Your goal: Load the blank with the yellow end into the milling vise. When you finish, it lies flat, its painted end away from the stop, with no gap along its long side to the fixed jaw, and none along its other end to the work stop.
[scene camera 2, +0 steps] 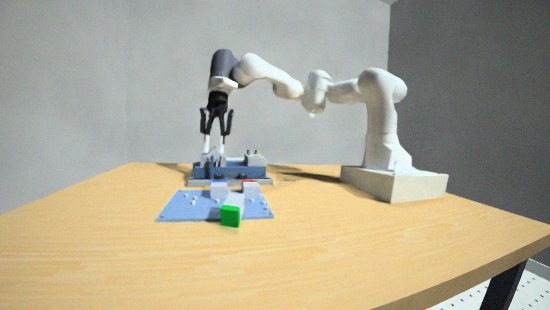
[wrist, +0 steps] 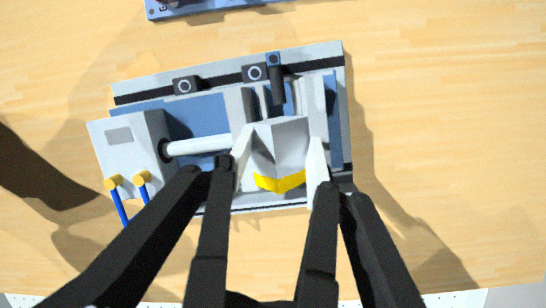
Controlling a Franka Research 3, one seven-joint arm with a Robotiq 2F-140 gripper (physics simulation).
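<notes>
The yellow-ended blank [scene camera 2: 215, 153] [wrist: 291, 142] sits rolled onto a long edge between the jaws of the milling vise [scene camera 2: 230, 171] [wrist: 195, 115], a ridge facing up. Its yellow end points away from the work stop [wrist: 277, 85], a dark rod on a blue block; its plain end is on the stop's side. The fixed jaw [wrist: 317, 100] is on the right in the wrist view, the moving jaw [wrist: 236, 107] on the left. My gripper [scene camera 2: 214, 146] [wrist: 280, 145] points down, its white fingertips against both sides of the blank. Contact low between the jaws is hidden.
A blue plate [scene camera 2: 172, 206] [wrist: 215, 10] lies in front of the vise in the scene view. A blue-marked blank [scene camera 2: 218, 190], a red-marked blank [scene camera 2: 251, 189] and a green-ended blank [scene camera 2: 231, 216] are on it. Blue handles with yellow knobs [wrist: 142, 178] rise at the vise's screw end.
</notes>
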